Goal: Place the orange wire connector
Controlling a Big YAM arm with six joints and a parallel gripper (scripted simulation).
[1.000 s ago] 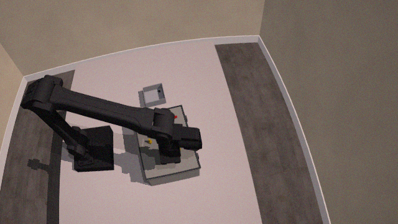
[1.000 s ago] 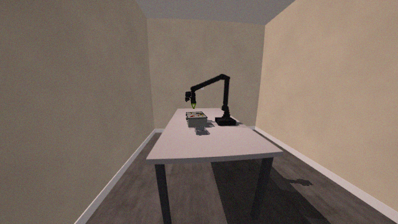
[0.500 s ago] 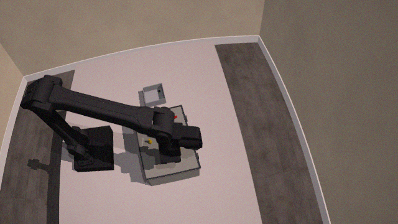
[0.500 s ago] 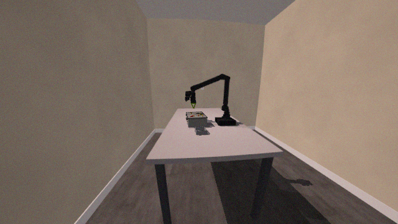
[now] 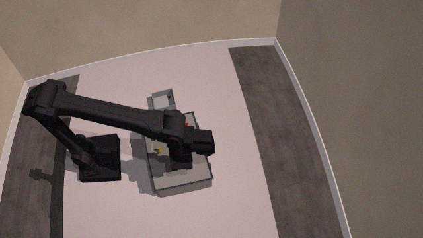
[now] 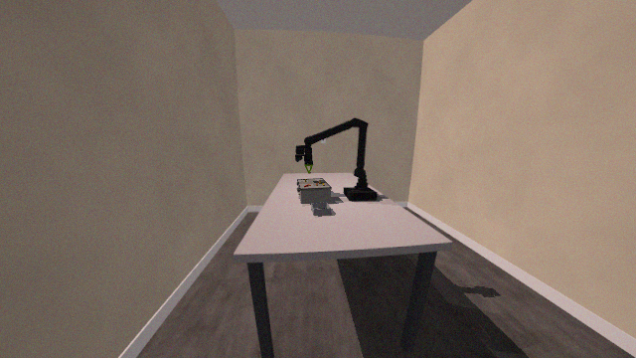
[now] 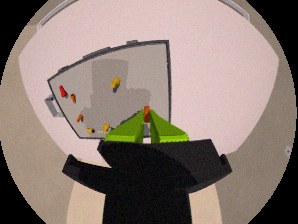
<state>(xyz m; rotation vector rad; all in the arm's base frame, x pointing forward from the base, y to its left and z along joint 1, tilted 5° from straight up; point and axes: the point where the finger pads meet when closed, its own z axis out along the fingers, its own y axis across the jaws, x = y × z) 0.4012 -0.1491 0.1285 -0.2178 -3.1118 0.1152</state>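
My gripper is now 5 cm short of the red connector, 20 cm to the right of it and 6 cm above it. From my hand the other things lie so: tool case: 1 cm behind, 10 cm to the left, 10 cm below.
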